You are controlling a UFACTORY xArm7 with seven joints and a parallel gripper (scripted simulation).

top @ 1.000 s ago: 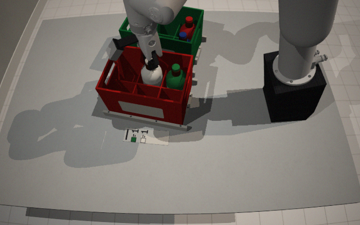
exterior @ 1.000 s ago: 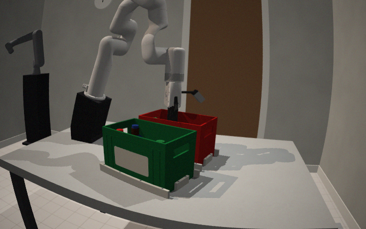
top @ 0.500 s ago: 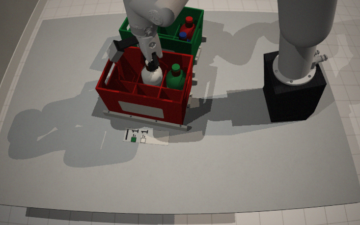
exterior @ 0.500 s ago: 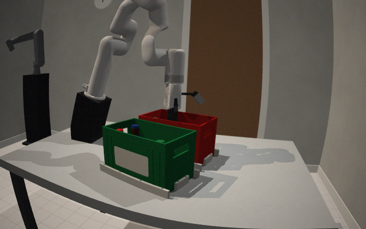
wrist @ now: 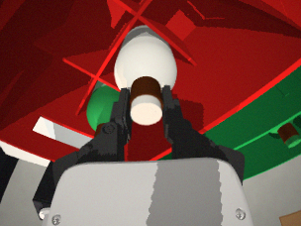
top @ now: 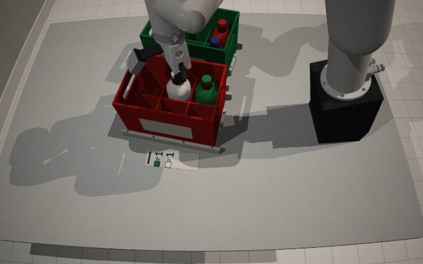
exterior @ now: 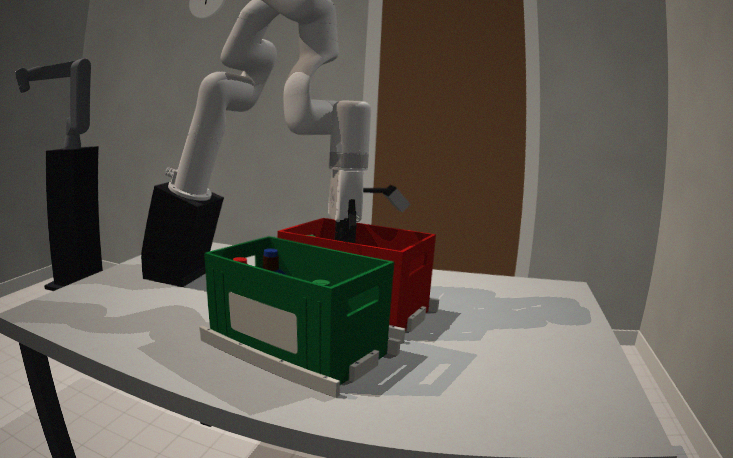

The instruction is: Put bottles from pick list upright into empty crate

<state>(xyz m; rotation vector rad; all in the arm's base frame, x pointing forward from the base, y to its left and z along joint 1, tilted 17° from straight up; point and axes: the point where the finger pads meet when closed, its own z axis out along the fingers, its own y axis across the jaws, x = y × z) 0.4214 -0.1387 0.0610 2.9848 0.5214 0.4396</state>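
Now: hand 70 mm above the white-capped bottle. The rest, counted from my hand: red crate (80 mm below, 40 mm to the left, 20 mm ahead); green crate (190 mm to the right, 80 mm below, 60 mm behind); blue bottle (120 mm behind, 110 mm to the right, 70 mm below).
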